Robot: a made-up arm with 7 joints.
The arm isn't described. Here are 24 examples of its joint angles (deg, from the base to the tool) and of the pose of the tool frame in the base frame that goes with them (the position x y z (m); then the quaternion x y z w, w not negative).
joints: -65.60 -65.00 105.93 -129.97 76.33 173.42 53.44
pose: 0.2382 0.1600 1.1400 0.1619 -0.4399 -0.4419 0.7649
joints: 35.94 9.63 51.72 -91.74 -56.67 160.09 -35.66
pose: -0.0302 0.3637 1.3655 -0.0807 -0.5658 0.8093 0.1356
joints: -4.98 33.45 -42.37 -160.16 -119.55 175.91 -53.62
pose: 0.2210 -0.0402 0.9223 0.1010 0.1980 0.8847 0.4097
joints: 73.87 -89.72 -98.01 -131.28 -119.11 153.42 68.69
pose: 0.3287 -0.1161 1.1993 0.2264 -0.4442 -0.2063 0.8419
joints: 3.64 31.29 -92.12 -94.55 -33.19 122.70 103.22
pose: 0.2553 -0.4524 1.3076 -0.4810 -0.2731 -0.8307 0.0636
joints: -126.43 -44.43 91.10 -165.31 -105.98 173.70 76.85
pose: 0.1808 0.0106 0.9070 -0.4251 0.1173 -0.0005 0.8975
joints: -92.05 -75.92 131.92 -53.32 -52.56 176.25 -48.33
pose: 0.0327 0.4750 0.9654 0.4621 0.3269 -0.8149 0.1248
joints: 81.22 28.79 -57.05 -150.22 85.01 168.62 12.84
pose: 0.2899 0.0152 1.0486 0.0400 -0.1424 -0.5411 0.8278
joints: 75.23 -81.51 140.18 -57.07 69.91 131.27 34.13
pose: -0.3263 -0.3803 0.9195 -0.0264 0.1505 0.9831 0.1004
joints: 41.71 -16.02 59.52 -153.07 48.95 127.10 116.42
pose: 0.0510 0.2840 1.0644 -0.1540 0.1368 -0.4398 0.8741
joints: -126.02 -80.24 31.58 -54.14 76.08 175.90 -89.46
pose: 0.1964 0.2286 1.3791 -0.8390 -0.4124 0.3346 0.1185
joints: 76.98 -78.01 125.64 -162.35 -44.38 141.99 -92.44
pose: -0.1652 0.0098 0.8284 0.7936 0.0324 -0.0967 0.5999
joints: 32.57 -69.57 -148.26 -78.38 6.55 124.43 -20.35
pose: -0.2543 -0.4460 0.9108 0.2375 -0.2452 -0.7890 0.5108
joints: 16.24 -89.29 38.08 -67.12 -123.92 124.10 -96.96
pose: -0.4135 0.1555 1.2624 -0.9210 -0.0170 -0.2854 0.2648
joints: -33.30 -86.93 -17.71 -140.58 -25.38 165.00 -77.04
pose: -0.1237 -0.0290 1.4325 -0.7337 -0.3559 0.1621 0.5556
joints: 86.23 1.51 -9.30 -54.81 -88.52 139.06 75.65
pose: -0.0562 0.3492 1.5056 0.2956 -0.7852 0.1003 0.5348
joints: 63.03 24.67 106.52 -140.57 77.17 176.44 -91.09
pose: -0.1743 0.1617 1.0949 0.4203 0.1347 0.8968 0.0289
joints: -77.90 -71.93 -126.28 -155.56 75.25 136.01 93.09
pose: -0.1676 -0.0604 0.8455 -0.7775 0.0389 -0.1765 0.6024
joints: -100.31 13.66 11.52 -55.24 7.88 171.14 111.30
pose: -0.0816 -0.3181 1.5119 -0.2224 0.7482 0.6037 0.1621
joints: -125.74 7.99 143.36 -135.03 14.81 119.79 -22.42
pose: 0.3042 0.0889 1.1537 0.1506 0.0732 0.2739 0.9471
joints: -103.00 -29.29 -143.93 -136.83 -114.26 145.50 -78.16
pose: -0.2851 0.1816 1.0139 0.2738 0.1138 -0.5356 0.7907
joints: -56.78 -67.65 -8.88 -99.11 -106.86 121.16 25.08
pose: 0.0157 0.0076 1.5302 -0.8356 -0.1602 -0.4841 0.2041
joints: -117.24 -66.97 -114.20 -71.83 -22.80 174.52 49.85
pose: -0.0519 0.5021 1.2235 0.5571 0.1869 0.2872 0.7565
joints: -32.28 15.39 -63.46 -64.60 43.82 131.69 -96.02
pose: 0.0212 -0.4190 1.4132 -0.4934 -0.2209 -0.0110 0.8412
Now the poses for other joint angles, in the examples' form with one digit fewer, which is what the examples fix.
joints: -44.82 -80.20 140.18 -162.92 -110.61 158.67 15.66
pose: -0.032 -0.060 0.815 0.542 -0.303 -0.753 0.220
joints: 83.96 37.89 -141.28 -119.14 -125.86 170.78 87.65
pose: 0.357 -0.047 1.166 -0.688 -0.335 -0.042 0.643
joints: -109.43 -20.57 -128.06 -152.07 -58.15 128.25 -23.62
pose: -0.291 0.176 1.007 0.261 -0.032 -0.952 0.156
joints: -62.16 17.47 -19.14 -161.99 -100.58 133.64 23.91
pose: 0.147 -0.216 0.909 -0.168 0.406 -0.031 0.898
